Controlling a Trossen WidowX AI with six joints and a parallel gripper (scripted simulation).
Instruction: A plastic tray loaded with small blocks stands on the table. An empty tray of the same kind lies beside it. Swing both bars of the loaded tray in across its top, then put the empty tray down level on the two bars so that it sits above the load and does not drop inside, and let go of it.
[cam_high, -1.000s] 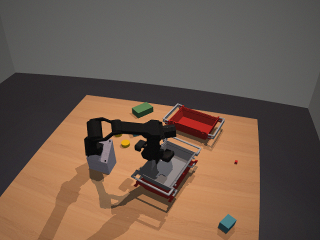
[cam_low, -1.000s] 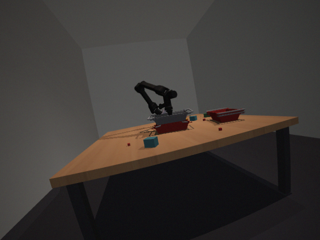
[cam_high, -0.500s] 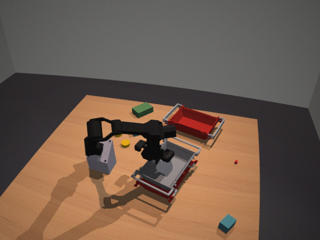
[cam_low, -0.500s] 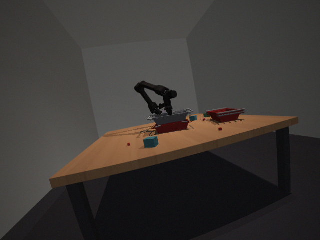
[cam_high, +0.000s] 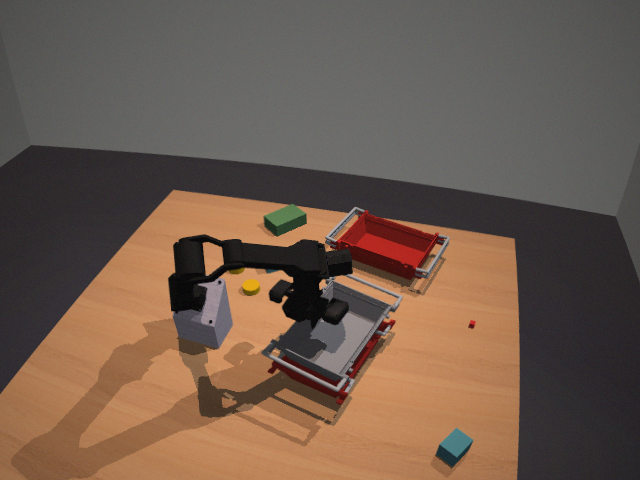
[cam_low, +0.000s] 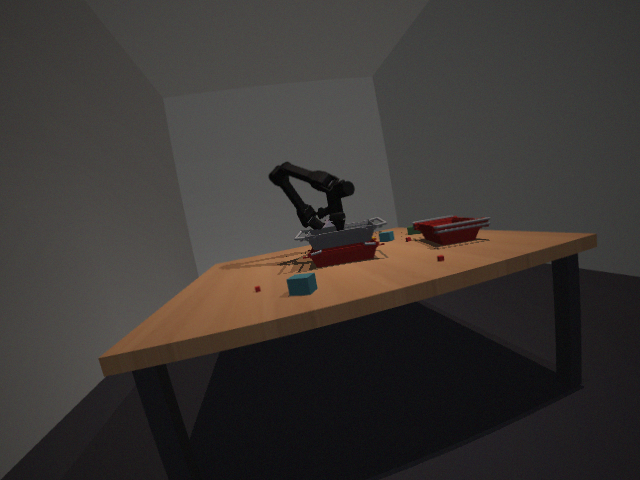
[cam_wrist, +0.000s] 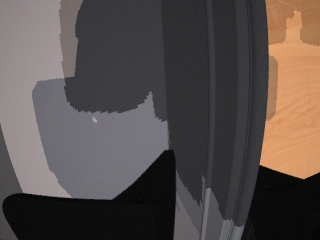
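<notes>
Now: gripper tip 70 mm short of the grey tray, 30 mm below it and 10 mm to the left of it. The rest, counted from my gripper tip: tiny red cube: 400 mm ahead, 200 mm to the left, 80 mm below; green block: 500 mm to the left, 260 mm behind, 70 mm below.
</notes>
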